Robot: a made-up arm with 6 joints. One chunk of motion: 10 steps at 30 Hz.
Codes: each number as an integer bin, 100 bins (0 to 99) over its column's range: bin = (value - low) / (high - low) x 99, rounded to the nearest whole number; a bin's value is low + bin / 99 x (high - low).
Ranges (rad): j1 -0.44..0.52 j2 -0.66..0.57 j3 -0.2..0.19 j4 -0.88..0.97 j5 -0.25..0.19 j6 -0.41..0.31
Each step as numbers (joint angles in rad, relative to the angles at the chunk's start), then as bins.
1 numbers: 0.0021 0.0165 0.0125 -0.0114 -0.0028 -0.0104
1 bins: 46 54 54 46 56 55
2 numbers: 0.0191 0.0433 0.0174 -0.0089 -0.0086 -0.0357
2 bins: 47 57 55 47 54 51
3 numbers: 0.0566 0.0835 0.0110 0.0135 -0.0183 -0.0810
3 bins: 51 60 54 48 52 45
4 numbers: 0.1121 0.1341 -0.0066 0.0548 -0.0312 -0.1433
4 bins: 57 64 49 50 49 37
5 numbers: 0.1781 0.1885 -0.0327 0.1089 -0.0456 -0.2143
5 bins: 64 68 42 53 46 27
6 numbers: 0.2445 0.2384 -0.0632 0.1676 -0.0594 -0.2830
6 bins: 71 72 35 56 43 17
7 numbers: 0.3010 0.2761 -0.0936 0.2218 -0.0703 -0.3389
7 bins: 76 75 27 59 40 10
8 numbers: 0.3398 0.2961 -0.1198 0.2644 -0.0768 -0.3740
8 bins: 80 77 20 61 39 5
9 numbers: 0.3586 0.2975 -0.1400 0.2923 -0.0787 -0.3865
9 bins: 82 77 15 63 39 3
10 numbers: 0.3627 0.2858 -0.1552 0.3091 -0.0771 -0.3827
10 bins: 83 76 11 64 39 4
